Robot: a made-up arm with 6 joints. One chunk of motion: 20 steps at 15 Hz.
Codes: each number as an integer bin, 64 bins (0 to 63) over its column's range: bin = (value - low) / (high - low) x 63, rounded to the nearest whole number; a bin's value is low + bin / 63 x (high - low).
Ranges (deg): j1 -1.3..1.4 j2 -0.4..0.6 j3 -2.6..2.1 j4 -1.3..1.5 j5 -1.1..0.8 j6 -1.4..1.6
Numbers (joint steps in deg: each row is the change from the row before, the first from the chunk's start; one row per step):
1: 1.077 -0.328 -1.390 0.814 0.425 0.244
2: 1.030 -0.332 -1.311 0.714 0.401 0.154
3: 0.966 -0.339 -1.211 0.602 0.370 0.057
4: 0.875 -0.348 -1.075 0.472 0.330 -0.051
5: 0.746 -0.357 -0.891 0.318 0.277 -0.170
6: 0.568 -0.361 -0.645 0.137 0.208 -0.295
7: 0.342 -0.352 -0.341 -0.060 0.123 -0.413
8: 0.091 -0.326 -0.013 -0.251 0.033 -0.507
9: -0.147 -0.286 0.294 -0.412 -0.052 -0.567
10: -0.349 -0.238 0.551 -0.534 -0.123 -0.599
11: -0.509 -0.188 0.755 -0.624 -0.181 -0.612
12: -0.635 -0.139 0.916 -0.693 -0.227 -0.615
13: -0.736 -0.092 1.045 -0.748 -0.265 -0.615
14: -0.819 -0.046 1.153 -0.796 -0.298 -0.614
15: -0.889 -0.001 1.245 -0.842 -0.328 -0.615
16: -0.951 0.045 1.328 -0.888 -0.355 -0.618
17: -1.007 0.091 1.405 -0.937 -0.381 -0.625
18: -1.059 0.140 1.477 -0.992 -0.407 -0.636
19: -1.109 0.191 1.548 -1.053 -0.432 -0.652
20: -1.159 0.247 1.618 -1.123 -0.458 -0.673
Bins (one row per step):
1: 55 5 16 48 51 35
2: 54 4 17 45 50 33
3: 53 4 19 43 49 31
4: 51 3 20 40 47 28
5: 48 3 23 36 46 26
6: 44 2 26 32 43 23
7: 38 3 30 28 41 21
8: 32 5 35 24 38 19
9: 27 7 39 20 35 17
10: 22 10 42 17 32 17
11: 18 13 45 15 30 17
12: 16 16 47 14 29 16
13: 13 19 49 12 28 16
14: 11 22 50 11 27 17
15: 10 25 52 10 26 16
16: 8 28 53 9 25 16
17: 7 31 54 8 24 16
18: 6 34 55 7 23 16
19: 4 37 56 6 22 16
20: 3 41 57 4 21 15

